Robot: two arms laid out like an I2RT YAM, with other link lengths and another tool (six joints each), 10 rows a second.
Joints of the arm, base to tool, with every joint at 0 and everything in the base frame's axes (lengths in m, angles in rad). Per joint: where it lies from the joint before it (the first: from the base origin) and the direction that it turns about. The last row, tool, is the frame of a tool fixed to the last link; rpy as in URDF.
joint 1: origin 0.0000 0.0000 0.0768 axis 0 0 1
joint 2: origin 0.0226 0.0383 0.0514 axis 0 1 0
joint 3: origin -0.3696 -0.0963 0.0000 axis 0 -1 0
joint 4: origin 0.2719 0.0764 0.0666 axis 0 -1 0
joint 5: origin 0.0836 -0.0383 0.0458 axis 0 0 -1
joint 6: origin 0.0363 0.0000 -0.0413 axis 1 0 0
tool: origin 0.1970 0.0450 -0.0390 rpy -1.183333 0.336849 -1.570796
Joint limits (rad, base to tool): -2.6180..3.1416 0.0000..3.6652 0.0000..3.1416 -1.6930..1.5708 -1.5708..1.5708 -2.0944..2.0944
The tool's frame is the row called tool.
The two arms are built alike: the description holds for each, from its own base.
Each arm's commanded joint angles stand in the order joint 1, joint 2, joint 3, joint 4, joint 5, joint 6.
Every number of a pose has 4 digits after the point. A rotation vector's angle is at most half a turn.
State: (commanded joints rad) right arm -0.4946 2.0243 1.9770 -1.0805 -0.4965 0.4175; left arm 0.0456 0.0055 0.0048 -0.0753 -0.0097 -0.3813
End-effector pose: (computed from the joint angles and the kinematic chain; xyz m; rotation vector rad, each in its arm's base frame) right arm 0.5597 -0.1413 0.2722 -0.3638 2.3824 -0.3084; left arm 0.2363 0.0204 0.1243 -1.0299 0.9146 -1.3181
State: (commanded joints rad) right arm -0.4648 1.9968 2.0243 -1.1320 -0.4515 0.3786; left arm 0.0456 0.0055 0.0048 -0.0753 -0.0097 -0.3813
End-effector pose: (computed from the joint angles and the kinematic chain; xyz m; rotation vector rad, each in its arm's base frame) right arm 0.5535 -0.1293 0.2918 -0.4412 2.3550 -0.3724; left arm 0.2363 0.0204 0.1243 -1.0299 0.9146 -1.3181
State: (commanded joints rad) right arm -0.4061 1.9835 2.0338 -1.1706 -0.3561 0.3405; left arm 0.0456 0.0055 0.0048 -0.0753 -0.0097 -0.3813
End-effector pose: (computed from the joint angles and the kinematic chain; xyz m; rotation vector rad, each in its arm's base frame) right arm 0.5471 -0.1118 0.2847 -0.5529 2.3716 -0.4534; left arm 0.2363 0.0204 0.1243 -1.0299 0.9146 -1.3181
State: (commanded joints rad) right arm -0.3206 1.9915 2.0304 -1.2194 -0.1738 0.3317; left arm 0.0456 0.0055 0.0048 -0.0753 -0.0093 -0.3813
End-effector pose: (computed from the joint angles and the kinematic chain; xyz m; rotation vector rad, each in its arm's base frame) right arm 0.5378 -0.0997 0.2550 -0.6797 2.4541 -0.5951; left arm 0.2363 0.0203 0.1243 -1.0298 0.9148 -1.3185
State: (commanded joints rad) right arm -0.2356 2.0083 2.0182 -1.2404 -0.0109 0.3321; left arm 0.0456 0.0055 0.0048 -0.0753 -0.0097 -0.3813
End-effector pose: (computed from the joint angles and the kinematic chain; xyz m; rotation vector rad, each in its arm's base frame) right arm 0.5332 -0.0890 0.2282 -0.8059 2.5005 -0.7368; left arm 0.2363 0.0204 0.1243 -1.0299 0.9146 -1.3181
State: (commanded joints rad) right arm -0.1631 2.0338 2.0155 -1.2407 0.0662 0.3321; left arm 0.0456 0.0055 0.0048 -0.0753 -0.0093 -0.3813
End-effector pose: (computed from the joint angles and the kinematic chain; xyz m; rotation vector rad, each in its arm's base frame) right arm 0.5381 -0.0685 0.2105 -0.9101 2.4965 -0.7973; left arm 0.2363 0.0203 0.1243 -1.0298 0.9148 -1.3185
